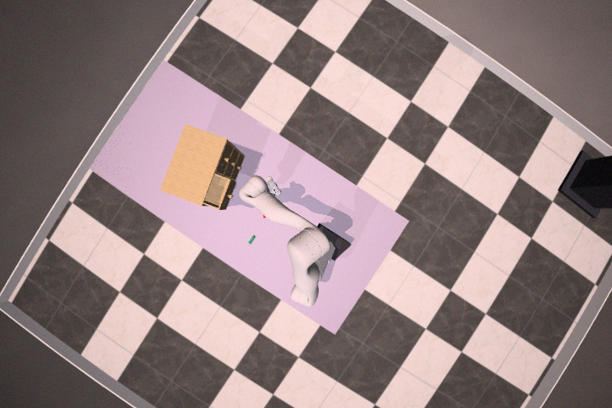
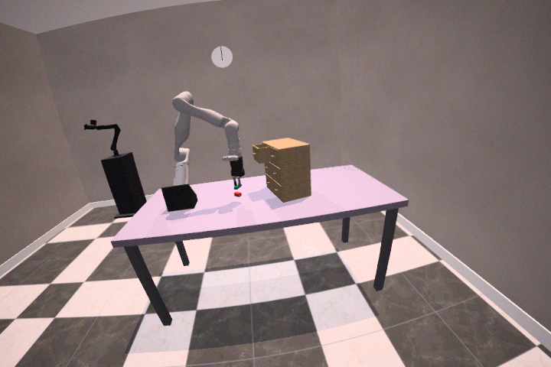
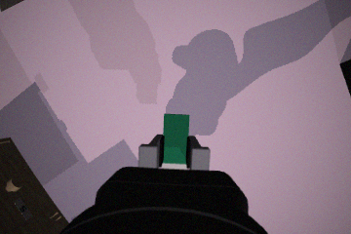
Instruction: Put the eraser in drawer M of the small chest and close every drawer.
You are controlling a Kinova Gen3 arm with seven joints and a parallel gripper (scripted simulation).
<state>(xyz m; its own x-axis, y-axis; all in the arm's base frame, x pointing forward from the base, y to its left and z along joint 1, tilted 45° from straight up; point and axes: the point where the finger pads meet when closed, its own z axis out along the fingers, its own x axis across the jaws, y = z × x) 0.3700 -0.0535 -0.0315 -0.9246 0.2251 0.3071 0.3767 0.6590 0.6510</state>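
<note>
Right now the small red block is 10 mm behind my hand, 100 mm to the left of it and 110 mm below it. The rest, counted from my hand: eraser: 10 mm to the left, 20 mm below; then drawer: 210 mm ahead, 130 mm to the left, 120 mm above; then green piece: 40 mm behind, 270 mm to the left, 110 mm below.
</note>
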